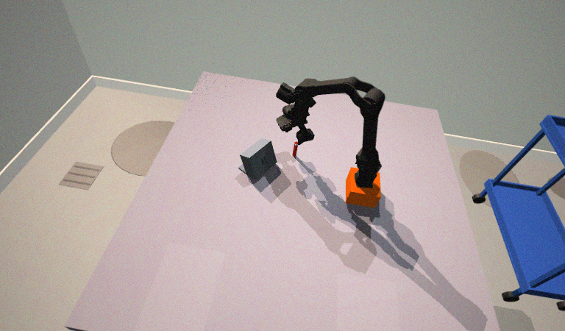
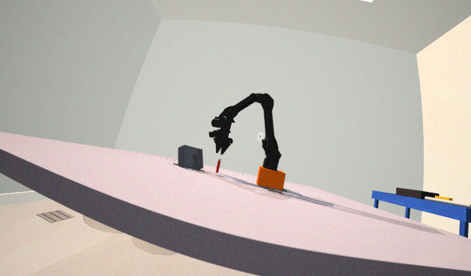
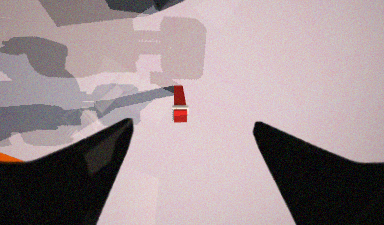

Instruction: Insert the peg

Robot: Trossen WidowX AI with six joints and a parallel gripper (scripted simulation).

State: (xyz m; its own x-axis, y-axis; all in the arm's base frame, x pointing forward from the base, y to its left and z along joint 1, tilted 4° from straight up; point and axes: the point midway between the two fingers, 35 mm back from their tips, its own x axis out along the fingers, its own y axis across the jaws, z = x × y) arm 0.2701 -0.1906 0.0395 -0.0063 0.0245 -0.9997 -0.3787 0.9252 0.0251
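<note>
Right now my gripper tip is 50 mm above the red square peg, 10 mm to the right of it and 10 mm past it. Round my gripper tip: sloped panel: 140 mm ahead, 80 mm to the left, 60 mm below.
</note>
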